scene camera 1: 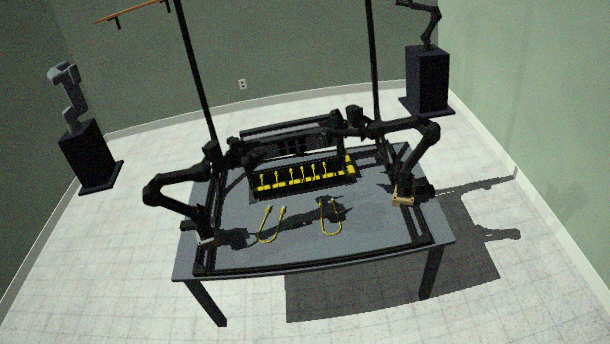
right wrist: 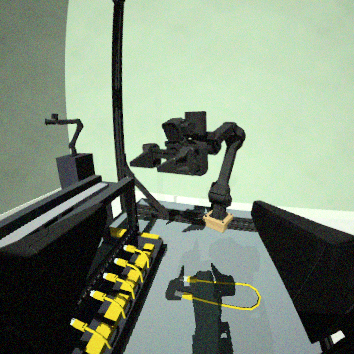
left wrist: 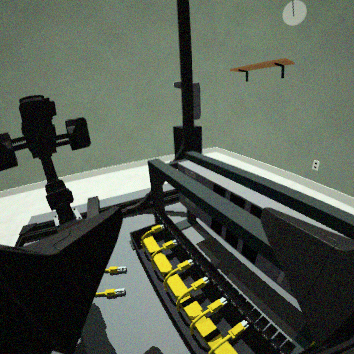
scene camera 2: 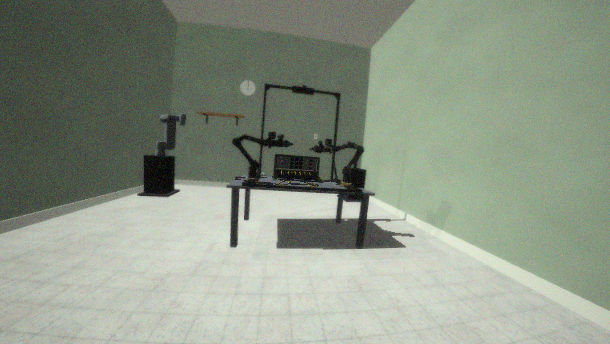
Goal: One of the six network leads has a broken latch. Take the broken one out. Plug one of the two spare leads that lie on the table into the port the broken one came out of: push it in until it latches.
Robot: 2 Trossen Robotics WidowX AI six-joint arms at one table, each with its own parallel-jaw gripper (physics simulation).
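Seen in the pictures: left gripper, fingertip midpoint: (scene camera 1: 314, 128) (right wrist: 141, 166) (left wrist: 192, 214) (scene camera 2: 310, 149); right gripper, fingertip midpoint: (scene camera 1: 263, 147) (right wrist: 180, 209) (left wrist: 41, 143) (scene camera 2: 291, 144); left arm's base at its link origin: (scene camera 1: 404, 192) (right wrist: 218, 215) (scene camera 2: 346, 182); right arm's base at its link origin: (scene camera 1: 206, 234) (left wrist: 66, 217) (scene camera 2: 252, 177).
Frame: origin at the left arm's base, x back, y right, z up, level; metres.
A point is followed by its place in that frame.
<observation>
A row of yellow network leads (scene camera 1: 302, 173) {y -0.008, x -0.478, z 0.045 m} (left wrist: 201, 283) {y 0.026, x -0.493, z 0.049 m} (right wrist: 109, 278) {y 0.017, x -0.501, z 0.047 m} stands along the dark rack; which latch is broken cannot be told. One U-shaped spare lead (scene camera 1: 268, 241) {y -0.374, x -0.510, z -0.037 m} lies on the table at the picture's left in scene camera 1. The other spare lead (scene camera 1: 331, 233) {y -0.271, x -0.266, z -0.037 m} (right wrist: 259, 296) {y -0.267, x -0.262, z -0.036 m} lies to its right, its plugs in arm shadow. My left gripper (left wrist: 192, 214) {y -0.002, x -0.395, z 0.293 m} (scene camera 2: 314, 148) {y -0.002, x -0.395, z 0.293 m} is open and empty, raised above the rack's right part. My right gripper (right wrist: 180, 209) {y -0.207, x -0.528, z 0.326 m} (scene camera 2: 289, 144) {y -0.207, x -0.528, z 0.326 m} is open and empty, raised near the rack's left end. No finger touches a lead.
The rack's dark upper frame (left wrist: 215, 200) {y 0.046, x -0.522, z 0.220 m} rises behind the lead row. Yellow blocks (scene camera 1: 350, 165) {y 0.148, x -0.296, z -0.002 m} sit at the row's right end. Tall black posts (scene camera 1: 372, 60) {y 0.382, x -0.207, z 0.471 m} (right wrist: 117, 90) {y 0.389, x -0.210, z 0.523 m} stand at the table's back corners. A tan block (scene camera 1: 403, 198) {y -0.039, x 0.001, z 0.002 m} (right wrist: 218, 221) {y -0.023, x -0.042, z -0.003 m} sits at the left arm's base.
</observation>
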